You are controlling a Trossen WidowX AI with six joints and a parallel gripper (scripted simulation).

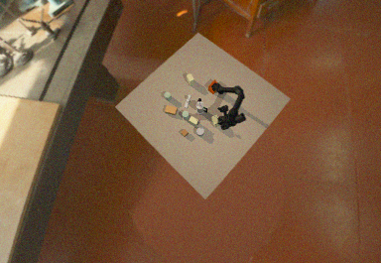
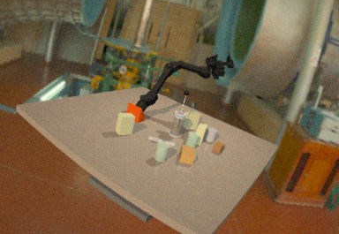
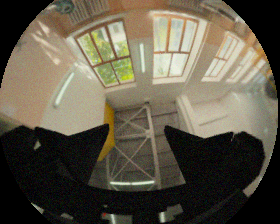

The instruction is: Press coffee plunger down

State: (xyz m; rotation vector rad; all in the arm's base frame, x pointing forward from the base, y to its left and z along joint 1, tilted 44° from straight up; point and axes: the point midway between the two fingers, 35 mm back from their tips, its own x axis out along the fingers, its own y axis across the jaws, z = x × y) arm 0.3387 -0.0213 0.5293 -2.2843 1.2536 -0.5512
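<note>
My gripper tip is now 39 cm above the coffee press, 23 cm to the left of it and 4 cm past it. From my gripper tip the other things lie so: orange block (50 cm below, 44 cm to the right, 19 cm ahead); small brown block (50 cm below, 23 cm ahead, 17 cm to the right).
</note>
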